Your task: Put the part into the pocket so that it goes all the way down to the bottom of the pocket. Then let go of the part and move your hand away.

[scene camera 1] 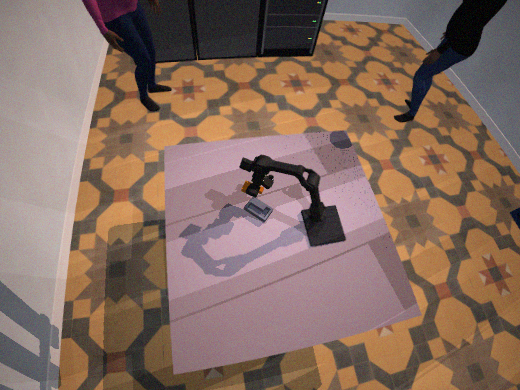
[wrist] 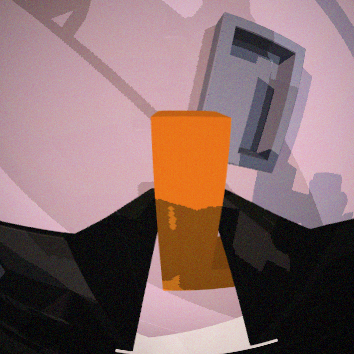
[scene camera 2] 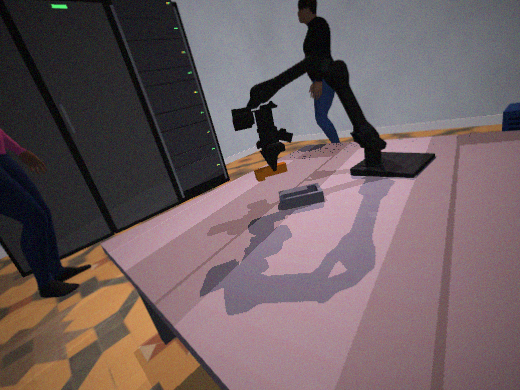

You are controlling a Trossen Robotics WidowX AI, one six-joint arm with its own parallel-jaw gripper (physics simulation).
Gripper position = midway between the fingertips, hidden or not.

Observation:
My gripper (scene camera 2: 273,170) holds an orange part (wrist: 190,148), which touches nothing else. I also see a grey pocket block (wrist: 252,75).
My gripper also shows in the wrist view (wrist: 186,195).

